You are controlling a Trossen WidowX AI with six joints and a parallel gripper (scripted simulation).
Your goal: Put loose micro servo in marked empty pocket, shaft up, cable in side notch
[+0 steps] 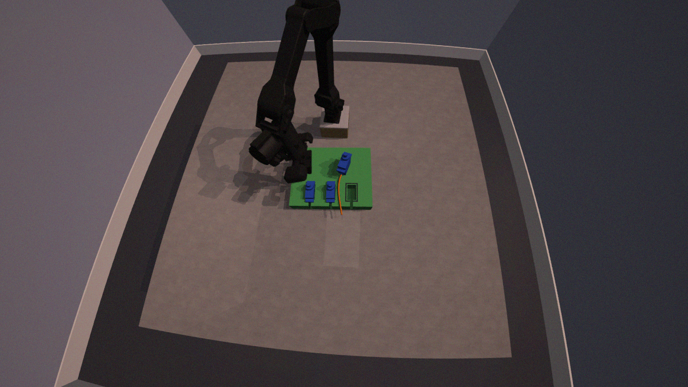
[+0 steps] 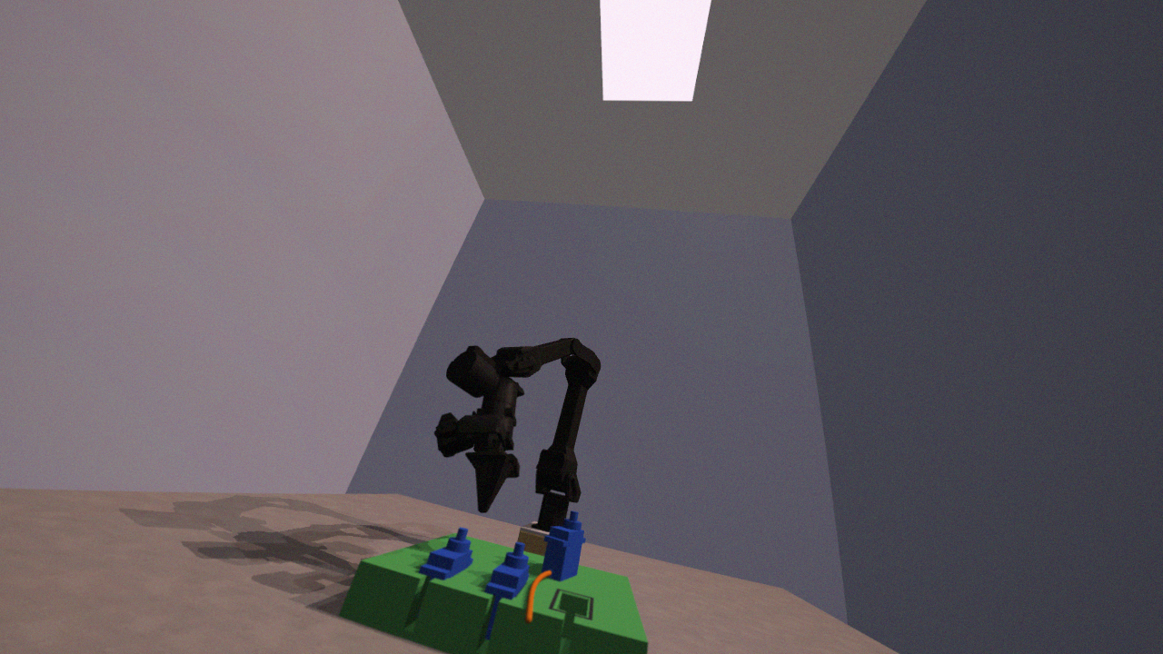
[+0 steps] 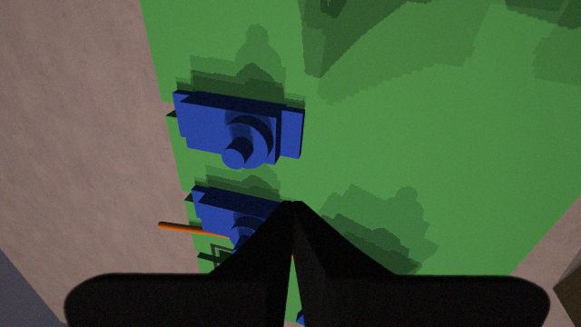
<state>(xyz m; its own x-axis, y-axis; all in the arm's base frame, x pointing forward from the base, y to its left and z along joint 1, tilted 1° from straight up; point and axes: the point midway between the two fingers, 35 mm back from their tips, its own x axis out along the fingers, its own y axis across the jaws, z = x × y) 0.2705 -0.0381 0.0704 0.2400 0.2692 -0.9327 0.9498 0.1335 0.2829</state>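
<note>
Now: the green deck 7 cm behind my gripper tip, 6 cm to the left of it and 8 cm below it.
</note>
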